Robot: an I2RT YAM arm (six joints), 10 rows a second.
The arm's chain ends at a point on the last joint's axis. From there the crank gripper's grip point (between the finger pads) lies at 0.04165 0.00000 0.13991 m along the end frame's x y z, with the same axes.
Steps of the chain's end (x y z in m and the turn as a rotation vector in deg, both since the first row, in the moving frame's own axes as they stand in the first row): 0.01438, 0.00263, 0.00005, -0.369, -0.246, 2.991; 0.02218, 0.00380, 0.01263, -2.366, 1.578, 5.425; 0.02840, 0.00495, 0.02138, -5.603, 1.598, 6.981; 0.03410, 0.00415, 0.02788, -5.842, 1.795, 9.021; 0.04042, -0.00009, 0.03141, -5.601, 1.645, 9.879; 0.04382, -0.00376, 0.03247, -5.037, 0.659, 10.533
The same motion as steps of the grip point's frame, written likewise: 0.01370, 0.00569, 0.00022, -0.369, -0.246, 2.991; 0.02555, 0.01366, 0.01123, -2.366, 1.578, 5.425; 0.03113, 0.02381, 0.01925, -5.603, 1.598, 6.981; 0.03680, 0.02513, 0.02546, -5.842, 1.795, 9.021; 0.04260, 0.02092, 0.02915, -5.601, 1.645, 9.879; 0.04359, 0.01618, 0.03111, -5.037, 0.659, 10.533
